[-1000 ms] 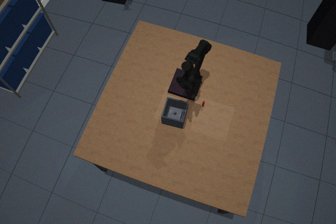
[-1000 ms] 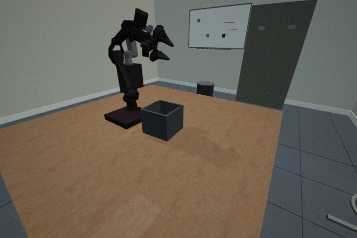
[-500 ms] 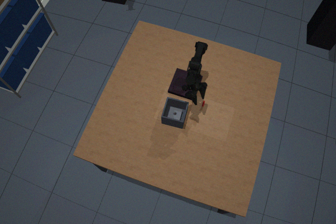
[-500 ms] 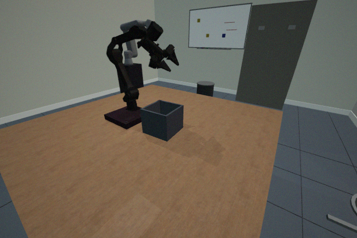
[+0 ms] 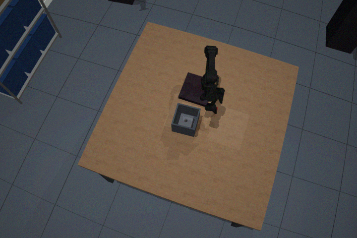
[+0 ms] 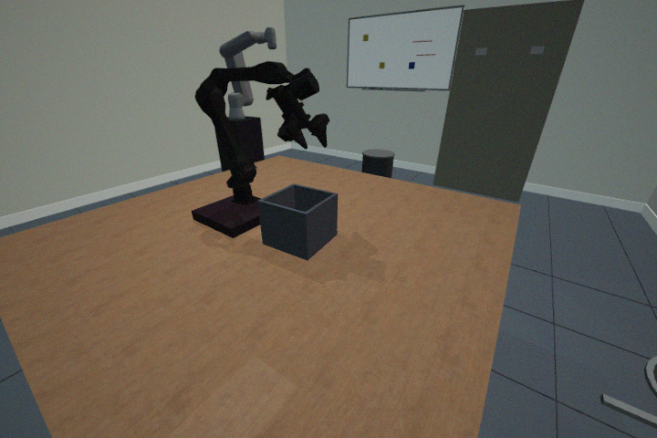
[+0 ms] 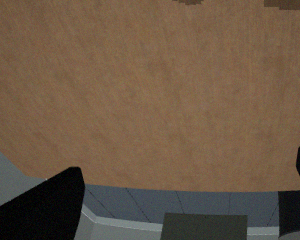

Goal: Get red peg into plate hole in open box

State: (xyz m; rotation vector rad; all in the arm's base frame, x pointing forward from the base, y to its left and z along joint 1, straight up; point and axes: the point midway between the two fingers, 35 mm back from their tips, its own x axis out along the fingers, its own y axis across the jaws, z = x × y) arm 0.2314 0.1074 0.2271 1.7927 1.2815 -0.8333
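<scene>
My gripper tip is 190 mm above the red peg, 70 mm past it and 10 mm to the left of it. Round my gripper tip: plate: 190 mm to the right, 180 mm below, 70 mm ahead.
</scene>
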